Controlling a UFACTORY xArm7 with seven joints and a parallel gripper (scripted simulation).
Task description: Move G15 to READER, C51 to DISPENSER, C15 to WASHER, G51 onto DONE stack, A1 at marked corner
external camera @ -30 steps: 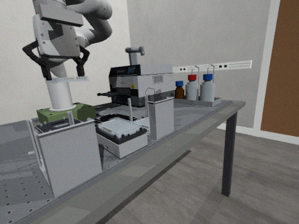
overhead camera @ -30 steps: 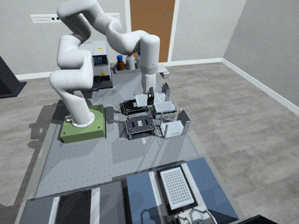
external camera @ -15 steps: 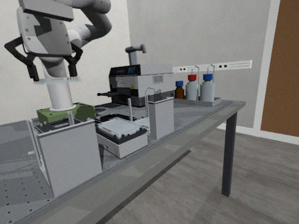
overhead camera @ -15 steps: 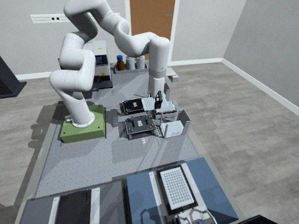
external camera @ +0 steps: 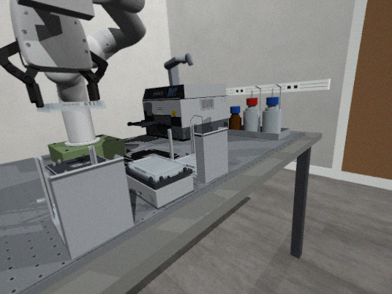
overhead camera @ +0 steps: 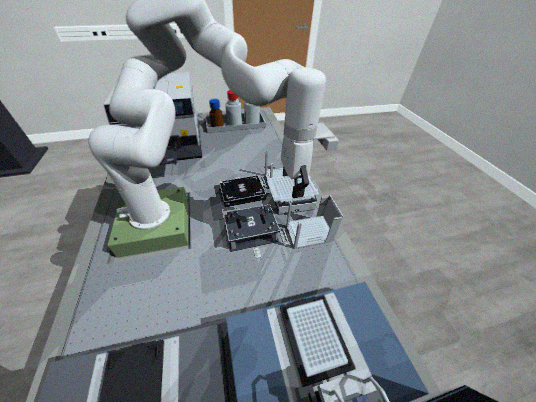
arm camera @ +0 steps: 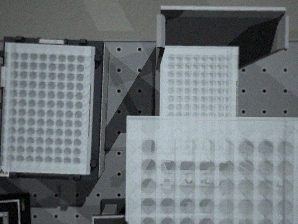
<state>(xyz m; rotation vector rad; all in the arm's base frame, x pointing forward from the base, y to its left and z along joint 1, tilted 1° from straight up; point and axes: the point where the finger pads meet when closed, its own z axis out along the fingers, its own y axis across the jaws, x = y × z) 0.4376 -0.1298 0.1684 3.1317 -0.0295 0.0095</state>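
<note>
My gripper is now 220 mm above the DONE label, 20 mm to the left of it and 10 mm past it. The rest, counted from my hand: black RG nest (170 mm below, 120 mm behind, 30 mm to the left); black N6 nest (230 mm to the left, 200 mm below, 110 mm behind).
</note>
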